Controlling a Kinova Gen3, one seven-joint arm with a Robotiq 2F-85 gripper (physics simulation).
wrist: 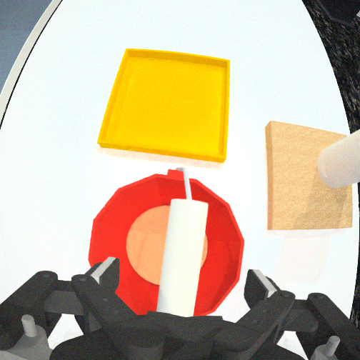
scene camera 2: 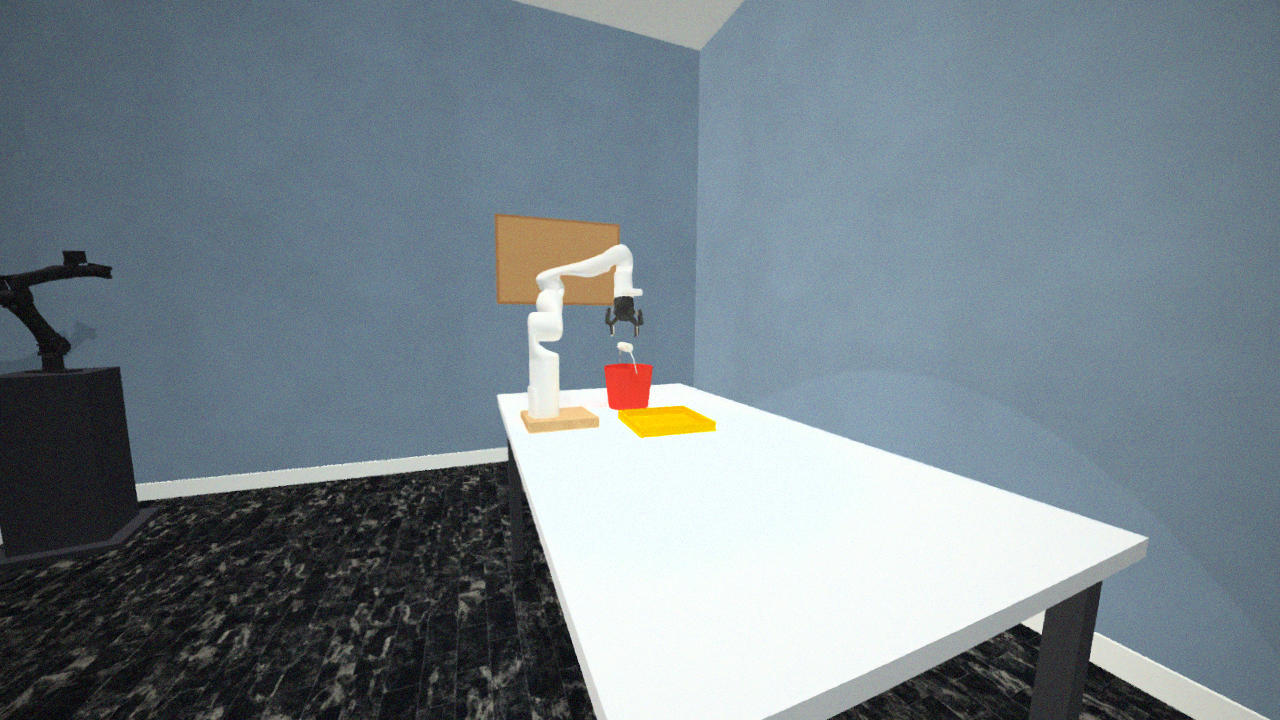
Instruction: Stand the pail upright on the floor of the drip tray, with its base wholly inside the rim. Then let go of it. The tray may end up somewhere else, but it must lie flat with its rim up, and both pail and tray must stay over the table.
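Frame: origin at the arm's base, x ahead, y left, z up, level; millimetres.
Seen in the pictures: gripper, between the fingertips: (scene camera 2: 624, 335); arm's base, origin of its link: (scene camera 2: 545, 415).
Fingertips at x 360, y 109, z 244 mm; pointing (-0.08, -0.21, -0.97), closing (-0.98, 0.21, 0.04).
Observation:
Pixels of each thing's middle, then the offset from my fingertips to it. "spot": a spot on its surface instead. Level surfaces: height alone.
- red pail, a spot on its surface: (scene camera 2: 628, 388) spot: 31 mm back, 80 mm right, 188 mm down
- yellow drip tray, middle of its body: (scene camera 2: 664, 419) 24 mm back, 297 mm right, 260 mm down
- white table, height of its surface: 274 mm down
The red pail (scene camera 2: 628, 388) (wrist: 107, 237) stands upright on the table, outside the tray and beside it. Its white handle grip (scene camera 2: 624, 346) (wrist: 184, 250) is raised above the pail's mouth on a thin bail. The yellow drip tray (scene camera 2: 676, 428) (wrist: 167, 105) lies flat with its rim up, with a small gap between it and the pail. My gripper (scene camera 2: 624, 334) (wrist: 182, 278) is open and empty, pointing down just above the handle grip. In the wrist view the grip runs lengthwise between the two fingers, and the gripper body hides its near end.
The white table (scene camera 2: 760, 537) (wrist: 260, 90) carries the pail and tray. The arm's wooden base block (scene camera 2: 572, 420) (wrist: 300, 185) stands on it beside them. The table's far edge lies behind the pail. A second, dark arm (scene camera 2: 40, 326) stands on a separate dark pedestal (scene camera 2: 62, 456) away from the table.

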